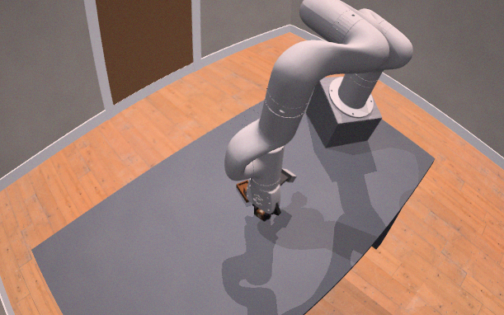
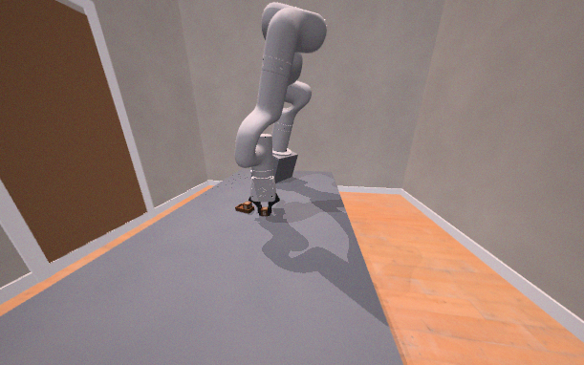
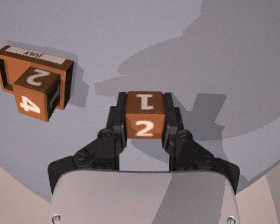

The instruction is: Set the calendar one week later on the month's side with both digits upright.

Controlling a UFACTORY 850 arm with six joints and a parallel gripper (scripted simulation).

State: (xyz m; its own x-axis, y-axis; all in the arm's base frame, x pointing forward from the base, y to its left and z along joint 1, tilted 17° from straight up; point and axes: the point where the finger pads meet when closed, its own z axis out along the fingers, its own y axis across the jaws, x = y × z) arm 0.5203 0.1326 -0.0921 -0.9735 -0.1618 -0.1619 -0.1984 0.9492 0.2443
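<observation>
Now: the number cube 1 cm below my hand. From my hand the other things lie so: brown wooden calendar tray (2 cm behind, 11 cm to the right, 1 cm below).
</observation>
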